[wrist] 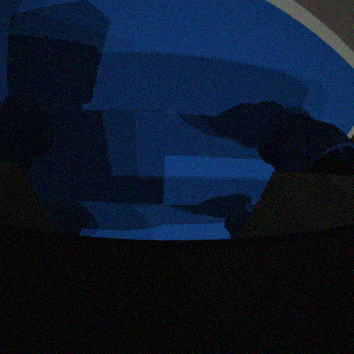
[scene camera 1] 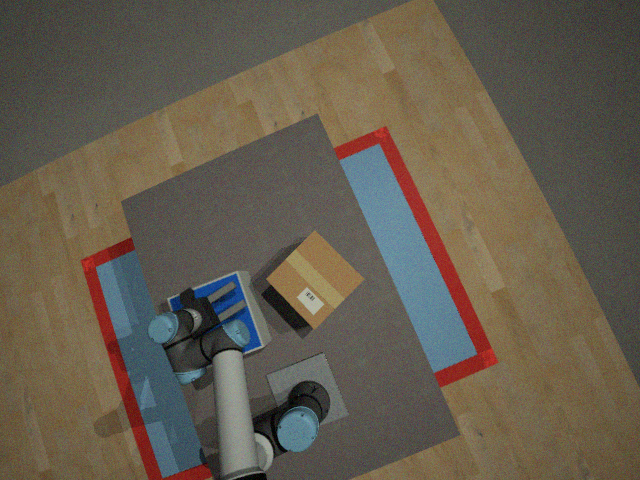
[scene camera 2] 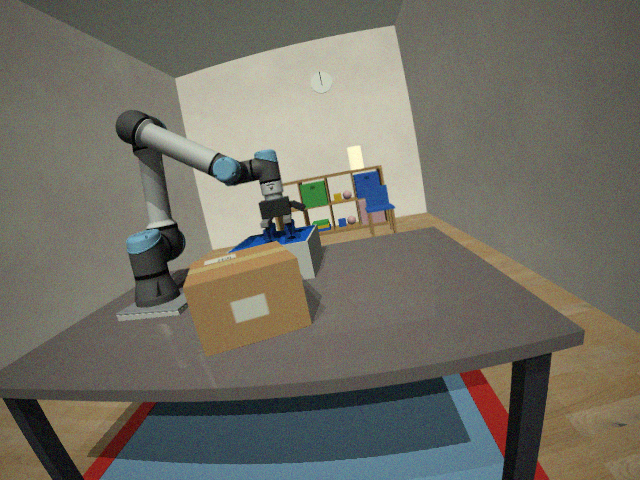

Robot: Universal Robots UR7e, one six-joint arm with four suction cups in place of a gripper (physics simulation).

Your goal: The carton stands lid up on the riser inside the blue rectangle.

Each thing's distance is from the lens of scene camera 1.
brown carton (scene camera 1: 314, 279): 100 cm
